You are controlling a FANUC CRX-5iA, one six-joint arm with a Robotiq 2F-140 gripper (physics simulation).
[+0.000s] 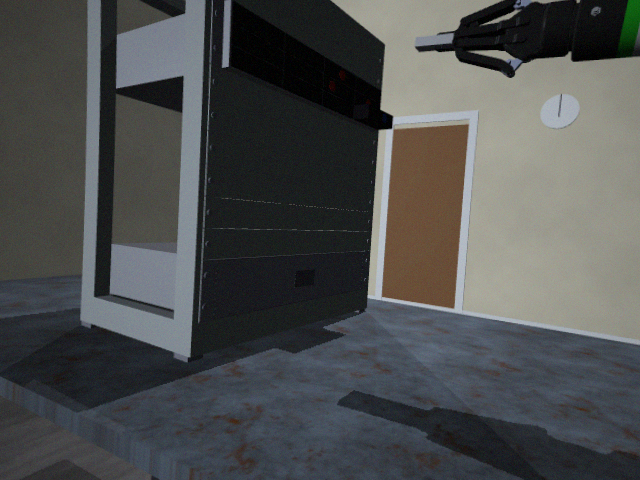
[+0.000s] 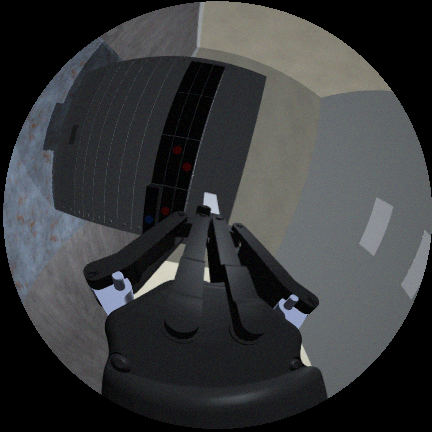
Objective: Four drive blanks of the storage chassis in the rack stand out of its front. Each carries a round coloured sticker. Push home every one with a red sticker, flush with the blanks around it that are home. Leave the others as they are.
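The black storage chassis point(image 1: 256, 43) point(image 2: 190, 115) sits high in the rack point(image 1: 192, 170). Two neighbouring drive blanks have red stickers, one lower point(image 1: 332, 85) point(image 2: 177, 150) and one upper point(image 1: 342, 74) point(image 2: 186, 166); both look about flush. A third red sticker point(image 1: 368, 101) point(image 2: 165, 211) is on a blank near the far end; its depth is hard to tell. The blank with the blue sticker point(image 1: 384, 119) point(image 2: 149, 219) stands clearly out beside and below it. My gripper point(image 1: 433, 42) point(image 2: 207, 202) is shut and empty, in front of the chassis and apart from it.
Dark panels point(image 1: 289, 155) point(image 2: 115, 120) fill the rack front below the chassis, and another panel point(image 2: 237, 125) lies above it. The rack stands on a mottled blue-grey table top point(image 1: 289, 392) point(image 2: 25, 190). A brown door point(image 1: 426, 217) and a round wall disc point(image 1: 553, 114) show behind.
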